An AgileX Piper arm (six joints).
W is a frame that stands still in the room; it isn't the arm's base.
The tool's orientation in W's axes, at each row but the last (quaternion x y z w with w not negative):
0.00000 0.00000 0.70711 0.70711
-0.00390 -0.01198 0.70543 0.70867
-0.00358 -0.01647 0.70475 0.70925
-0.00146 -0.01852 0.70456 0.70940
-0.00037 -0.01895 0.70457 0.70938
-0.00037 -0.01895 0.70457 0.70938
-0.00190 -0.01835 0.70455 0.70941
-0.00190 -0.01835 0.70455 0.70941
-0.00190 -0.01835 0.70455 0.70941
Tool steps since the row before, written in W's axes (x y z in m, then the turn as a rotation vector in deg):
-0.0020 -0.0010 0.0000 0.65 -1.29 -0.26
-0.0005 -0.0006 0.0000 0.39 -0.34 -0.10
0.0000 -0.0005 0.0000 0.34 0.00 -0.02
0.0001 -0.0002 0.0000 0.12 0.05 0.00
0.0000 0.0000 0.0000 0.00 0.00 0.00
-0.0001 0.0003 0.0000 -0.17 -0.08 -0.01
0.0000 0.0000 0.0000 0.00 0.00 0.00
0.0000 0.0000 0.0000 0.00 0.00 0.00
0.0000 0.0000 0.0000 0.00 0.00 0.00
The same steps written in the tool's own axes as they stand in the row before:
-0.0010 0.0020 0.0000 -1.29 -0.65 -0.26
-0.0006 0.0005 0.0000 -0.34 -0.39 -0.10
-0.0005 0.0000 0.0000 0.00 -0.34 -0.03
-0.0002 -0.0001 0.0000 0.05 -0.12 0.00
0.0000 0.0000 0.0000 0.00 0.00 0.00
0.0003 0.0001 0.0000 -0.08 0.17 0.00
0.0000 0.0000 0.0000 0.00 0.00 0.00
0.0000 0.0000 0.0000 0.00 0.00 0.00
0.0000 0.0000 0.0000 0.00 0.00 0.00

